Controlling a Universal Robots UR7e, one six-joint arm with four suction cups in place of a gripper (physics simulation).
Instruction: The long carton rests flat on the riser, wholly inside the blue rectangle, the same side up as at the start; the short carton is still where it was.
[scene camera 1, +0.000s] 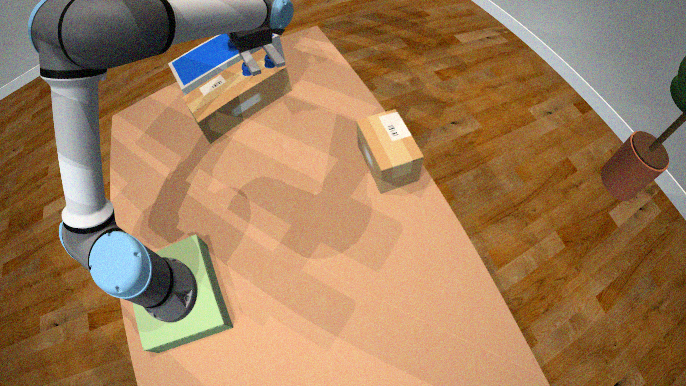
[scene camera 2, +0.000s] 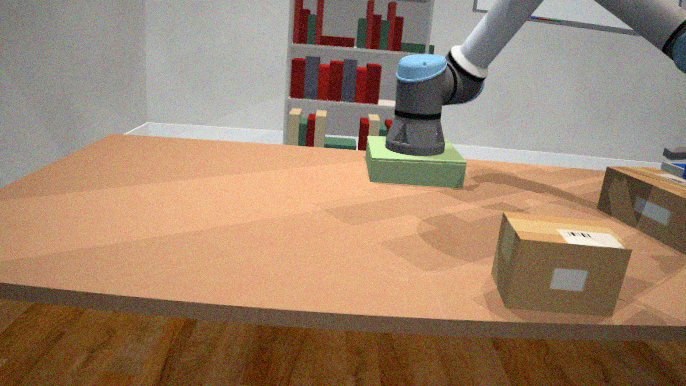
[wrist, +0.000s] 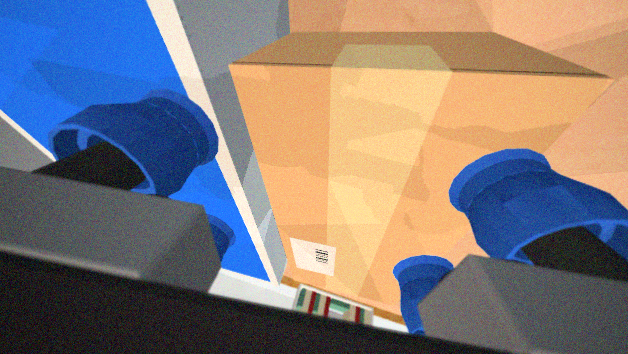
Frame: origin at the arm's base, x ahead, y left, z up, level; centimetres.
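Seen in the pictures: hand, its tool point: (wrist: 321, 214); arm's base, origin of its link: (scene camera 1: 169, 290) (scene camera 2: 414, 148).
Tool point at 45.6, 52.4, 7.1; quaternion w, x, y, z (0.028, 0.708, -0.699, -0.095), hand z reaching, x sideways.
Note:
Offsets run from my tool point to a thing's top centre, as dx, dy, dz. Level surfaces: height alone.
The long carton @[-8.4, -3.4, -3.3] (scene camera 1: 240, 87) (scene camera 2: 645, 207) (wrist: 380, 150) stands flat on the table in front of the grey riser @[-6.8, +15.4, -1.7] (scene camera 1: 192, 88) (wrist: 205, 25), label side up. The riser's top, with the blue rectangle @[-6.8, +15.4, -1.7] (scene camera 1: 204, 61) (wrist: 100, 55), looks higher than the carton's top. My suction gripper (scene camera 1: 258, 65) (wrist: 325, 200) straddles the two: its left cups in the wrist view are over the riser and its right cups over the carton. The right cups look a little above the carton, apart from it; I read the gripper as open. The short carton @[+16.3, -47.0, -3.3] (scene camera 1: 391, 142) (scene camera 2: 565, 270) stands upright near the table's long edge.
The green base block (scene camera 1: 215, 300) (scene camera 2: 417, 172) carries the arm at the other end of the wooden table @[dz -13.7] (scene camera 1: 400, 300) (scene camera 2: 200, 225). A bookshelf (scene camera 2: 288, 75) stands behind the table. A potted plant (scene camera 1: 631, 167) stands on the floor.

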